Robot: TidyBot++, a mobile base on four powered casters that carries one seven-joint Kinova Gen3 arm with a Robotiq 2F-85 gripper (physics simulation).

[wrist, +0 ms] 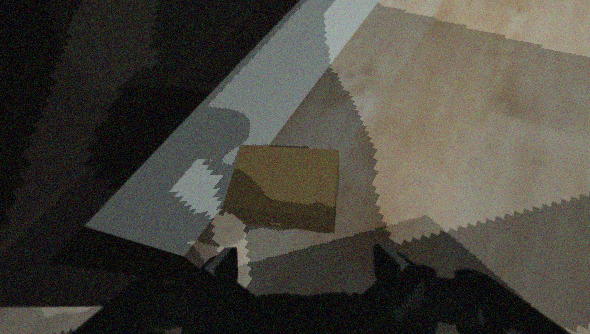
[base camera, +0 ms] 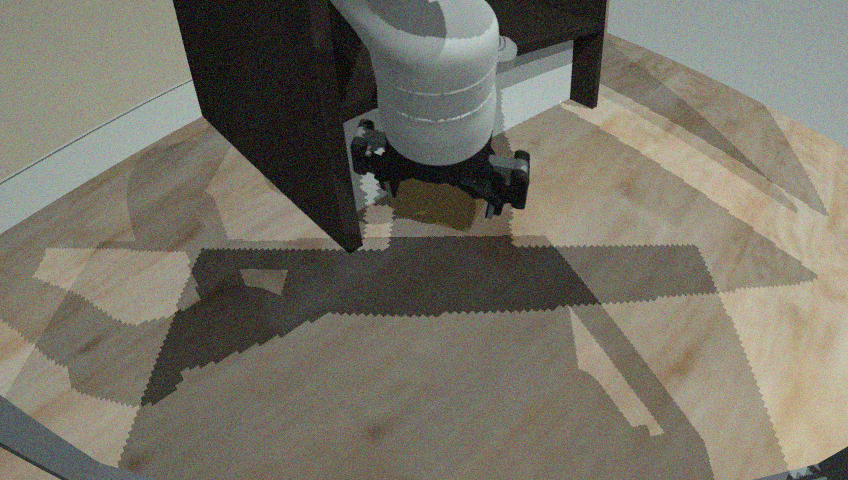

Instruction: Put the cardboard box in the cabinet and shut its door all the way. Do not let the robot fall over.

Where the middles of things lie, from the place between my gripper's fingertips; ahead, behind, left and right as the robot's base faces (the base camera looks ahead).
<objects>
Right now the cardboard box [base camera: 442, 204] is 70 mm ahead of my hand and 40 mm below it.
</objects>
